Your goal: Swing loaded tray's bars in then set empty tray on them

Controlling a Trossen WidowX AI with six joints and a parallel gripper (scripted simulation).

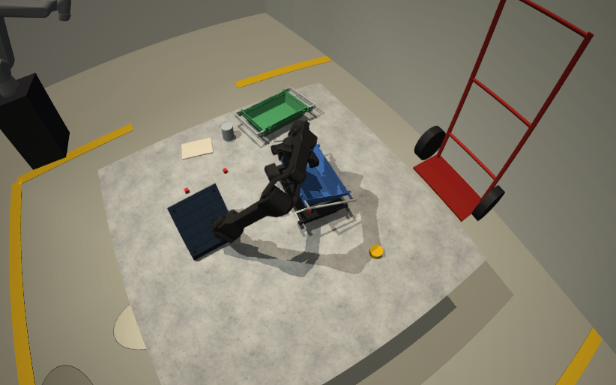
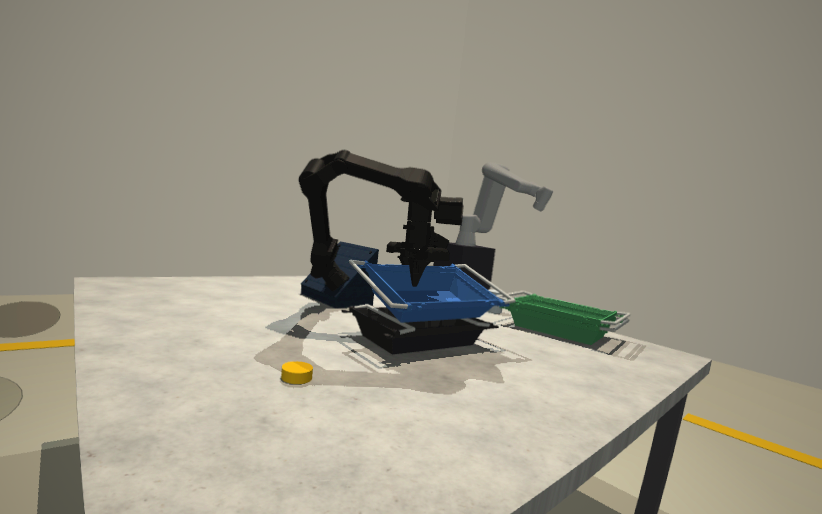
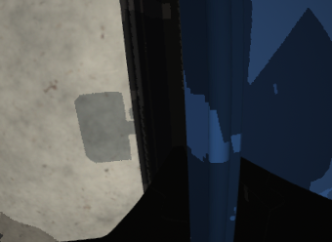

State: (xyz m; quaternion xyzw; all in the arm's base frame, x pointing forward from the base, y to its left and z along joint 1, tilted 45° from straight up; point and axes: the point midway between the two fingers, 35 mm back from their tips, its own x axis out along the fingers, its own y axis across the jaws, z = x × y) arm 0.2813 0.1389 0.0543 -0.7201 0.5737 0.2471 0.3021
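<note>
Right now the blue tray is 8 cm ahead of my gripper tip and 1 cm above it. From my gripper tip the other things lie so: beige card: 43 cm to the left, 30 cm behind, 11 cm below; grey cylinder: 44 cm to the left, 14 cm behind, 8 cm below; yellow disc: 34 cm to the right, 19 cm ahead, 11 cm below.
</note>
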